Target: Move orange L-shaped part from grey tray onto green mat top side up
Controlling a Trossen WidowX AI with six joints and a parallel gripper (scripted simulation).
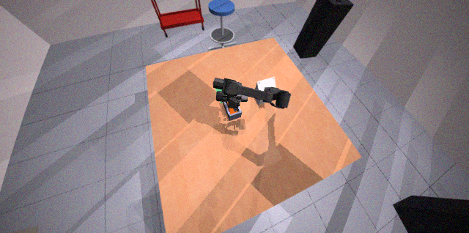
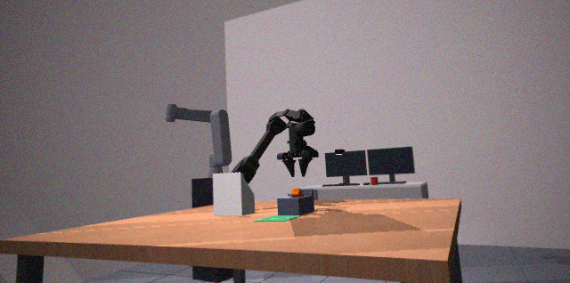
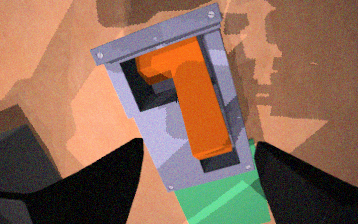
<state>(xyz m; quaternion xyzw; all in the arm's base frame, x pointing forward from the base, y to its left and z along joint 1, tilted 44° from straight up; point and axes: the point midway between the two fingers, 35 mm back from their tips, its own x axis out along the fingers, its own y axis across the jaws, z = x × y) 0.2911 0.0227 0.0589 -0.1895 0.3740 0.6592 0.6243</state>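
Now: gripper tip 17 cm to the left of the green mat, 16 cm above it and 1 cm short of it.
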